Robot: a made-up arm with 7 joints.
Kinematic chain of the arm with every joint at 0, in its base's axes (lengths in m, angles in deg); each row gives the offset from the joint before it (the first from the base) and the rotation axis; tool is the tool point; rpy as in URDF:
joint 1: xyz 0 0 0.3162 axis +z
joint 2: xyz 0 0 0 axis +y
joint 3: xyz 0 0 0.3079 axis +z
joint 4: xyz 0.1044 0 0 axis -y
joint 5: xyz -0.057 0 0.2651 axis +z
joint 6: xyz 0 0 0 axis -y
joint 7: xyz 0.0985 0 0 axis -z
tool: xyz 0 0 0 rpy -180 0 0
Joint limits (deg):
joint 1: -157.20..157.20
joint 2: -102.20..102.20
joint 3: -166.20..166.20
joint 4: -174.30..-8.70
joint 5: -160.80..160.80
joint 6: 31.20..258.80
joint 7: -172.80..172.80
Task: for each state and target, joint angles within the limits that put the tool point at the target. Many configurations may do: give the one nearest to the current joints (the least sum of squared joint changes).
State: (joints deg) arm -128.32 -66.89 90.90 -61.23 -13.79 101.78 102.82
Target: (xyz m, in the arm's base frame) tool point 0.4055 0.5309 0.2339
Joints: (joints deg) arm -95.55 -84.90 109.68 -59.82 -15.03 103.73 102.82
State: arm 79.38 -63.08 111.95 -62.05 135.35 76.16 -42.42
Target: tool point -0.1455 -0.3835 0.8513
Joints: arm 88.39 -27.36 108.53 -27.00 135.53 43.16 -42.42
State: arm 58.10 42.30 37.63 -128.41 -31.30 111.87 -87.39
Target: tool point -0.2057 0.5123 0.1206
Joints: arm 78.45 67.51 38.02 -97.93 -28.84 114.48 -87.39
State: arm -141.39 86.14 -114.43 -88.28 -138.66 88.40 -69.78
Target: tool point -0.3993 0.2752 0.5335
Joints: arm -152.13 81.98 -113.53 -107.05 -138.82 92.70 -69.78
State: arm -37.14 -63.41 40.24 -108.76 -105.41 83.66 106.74
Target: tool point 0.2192 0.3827 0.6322
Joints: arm -49.65 -64.80 62.28 -104.98 -105.54 87.74 106.74
